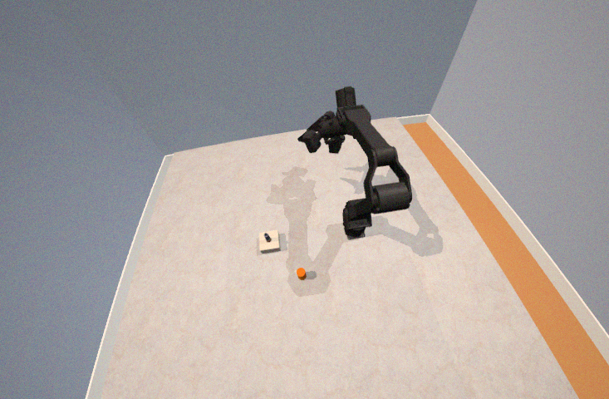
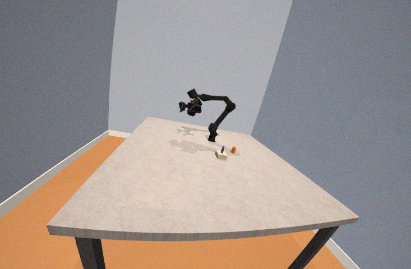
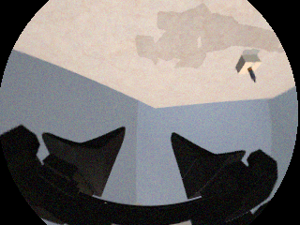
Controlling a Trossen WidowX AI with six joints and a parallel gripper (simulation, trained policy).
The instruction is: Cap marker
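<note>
Right now the orange cap is 80 mm ahead of my gripper tip, 430 mm to the left of it and 200 mm below it. Round my gripper tip: cream sliver (180 mm ahead, 290 mm to the left, 190 mm below); then cream holder block (180 mm ahead, 290 mm to the left, 210 mm below).
</note>
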